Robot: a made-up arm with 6 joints. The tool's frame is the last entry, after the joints.
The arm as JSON. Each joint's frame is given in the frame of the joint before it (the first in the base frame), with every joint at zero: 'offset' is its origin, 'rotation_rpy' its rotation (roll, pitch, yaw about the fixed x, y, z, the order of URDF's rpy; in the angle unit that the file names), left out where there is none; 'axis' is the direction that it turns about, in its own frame. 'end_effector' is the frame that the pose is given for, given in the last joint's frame.
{
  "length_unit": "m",
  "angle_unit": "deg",
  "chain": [
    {
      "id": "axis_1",
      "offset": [
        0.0,
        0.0,
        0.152
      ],
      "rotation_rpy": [
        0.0,
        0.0,
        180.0
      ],
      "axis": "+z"
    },
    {
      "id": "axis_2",
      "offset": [
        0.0,
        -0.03,
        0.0
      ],
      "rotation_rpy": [
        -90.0,
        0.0,
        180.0
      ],
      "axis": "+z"
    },
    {
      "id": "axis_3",
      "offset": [
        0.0,
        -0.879,
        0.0
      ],
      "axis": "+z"
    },
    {
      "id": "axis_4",
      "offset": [
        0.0,
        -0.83,
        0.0
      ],
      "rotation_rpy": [
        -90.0,
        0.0,
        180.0
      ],
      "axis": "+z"
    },
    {
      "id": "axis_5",
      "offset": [
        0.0,
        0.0,
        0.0
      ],
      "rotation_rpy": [
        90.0,
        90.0,
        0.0
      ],
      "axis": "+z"
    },
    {
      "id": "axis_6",
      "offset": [
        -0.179,
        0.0,
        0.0
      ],
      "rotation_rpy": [
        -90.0,
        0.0,
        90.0
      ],
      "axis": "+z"
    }
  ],
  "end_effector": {
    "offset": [
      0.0,
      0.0,
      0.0
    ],
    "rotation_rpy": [
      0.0,
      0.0,
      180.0
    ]
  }
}
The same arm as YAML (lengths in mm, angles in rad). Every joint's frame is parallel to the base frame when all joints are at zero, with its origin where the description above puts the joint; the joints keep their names.
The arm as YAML. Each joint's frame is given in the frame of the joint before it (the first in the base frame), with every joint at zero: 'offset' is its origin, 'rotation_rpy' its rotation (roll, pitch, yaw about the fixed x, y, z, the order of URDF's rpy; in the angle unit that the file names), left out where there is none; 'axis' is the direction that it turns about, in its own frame. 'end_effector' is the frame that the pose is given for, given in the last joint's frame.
length_unit: mm
angle_unit: rad
chain:
  - id: axis_1
    offset: [0.0, 0.0, 152.0]
    axis: [0.0, 0.0, 1.0]
  - id: axis_2
    offset: [0.0, 30.0, 0.0]
    axis: [0.0, 1.0, 0.0]
  - id: axis_3
    offset: [0.0, 0.0, 879.0]
    axis: [0.0, 1.0, 0.0]
  - id: axis_4
    offset: [0.0, 0.0, 830.0]
    axis: [0.0, 0.0, 1.0]
  - id: axis_5
    offset: [0.0, 0.0, 0.0]
    axis: [0.0, 1.0, 0.0]
  - id: axis_6
    offset: [0.0, 0.0, 179.0]
    axis: [0.0, 0.0, 1.0]
end_effector:
  offset: [0.0, 0.0, 0.0]

